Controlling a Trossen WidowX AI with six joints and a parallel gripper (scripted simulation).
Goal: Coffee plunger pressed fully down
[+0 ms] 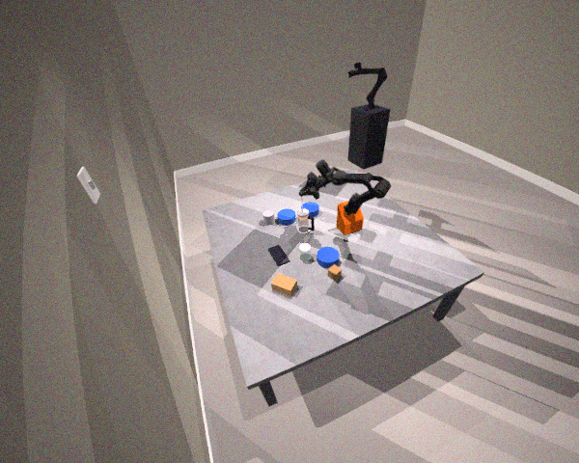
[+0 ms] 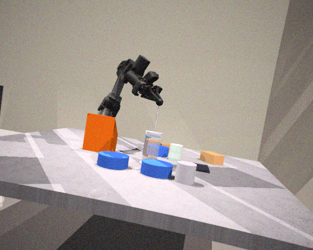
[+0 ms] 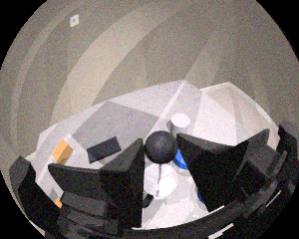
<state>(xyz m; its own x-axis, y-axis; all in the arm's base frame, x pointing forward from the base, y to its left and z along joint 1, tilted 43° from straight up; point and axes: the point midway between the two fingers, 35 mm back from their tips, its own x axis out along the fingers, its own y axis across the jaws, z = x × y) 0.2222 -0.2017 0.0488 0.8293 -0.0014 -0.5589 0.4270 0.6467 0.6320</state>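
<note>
Now: gripper tip 2 cm past the coffee press, 2 cm to the right of it and 14 cm above it. The rest, counted from my gripper tip: pale green cup: 10 cm ahead, 21 cm to the left, 24 cm below; then tan block: 30 cm ahead, 34 cm to the left, 25 cm below.
</note>
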